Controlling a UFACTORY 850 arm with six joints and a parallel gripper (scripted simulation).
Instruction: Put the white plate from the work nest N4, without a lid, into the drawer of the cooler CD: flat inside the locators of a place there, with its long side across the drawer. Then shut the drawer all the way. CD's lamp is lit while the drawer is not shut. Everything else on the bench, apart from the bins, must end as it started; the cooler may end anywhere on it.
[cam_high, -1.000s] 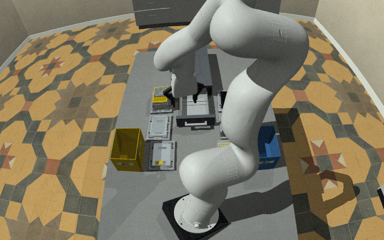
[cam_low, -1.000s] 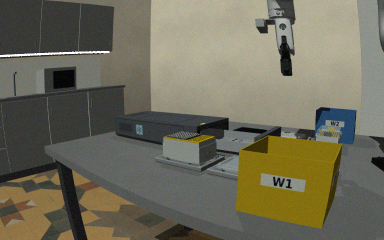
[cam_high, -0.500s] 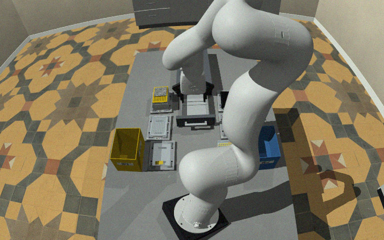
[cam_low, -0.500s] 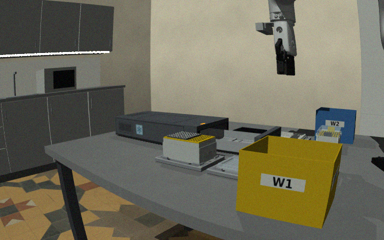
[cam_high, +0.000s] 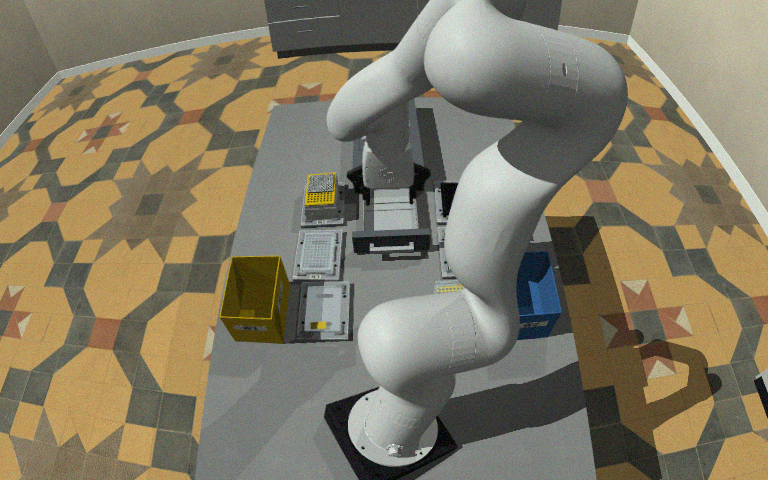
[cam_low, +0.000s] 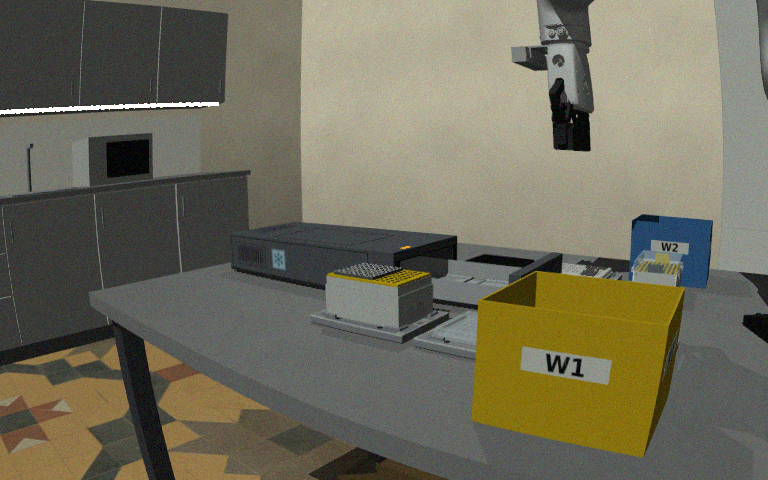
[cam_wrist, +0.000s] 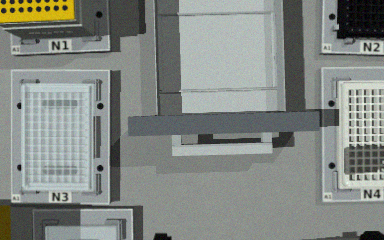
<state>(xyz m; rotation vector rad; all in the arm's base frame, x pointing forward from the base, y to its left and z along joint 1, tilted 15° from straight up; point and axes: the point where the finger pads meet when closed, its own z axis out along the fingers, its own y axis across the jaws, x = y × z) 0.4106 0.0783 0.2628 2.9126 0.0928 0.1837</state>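
My hand is 50 mm short of the white plate, 180 mm to the left of it and 240 mm above it. From my hand the other things lie so: white well plate: 30 mm ahead, 190 mm to the left, 240 mm below; then work nest N4: 50 mm ahead, 180 mm to the right, 250 mm below; then drawer: 180 mm ahead, 10 mm to the left, 220 mm below.
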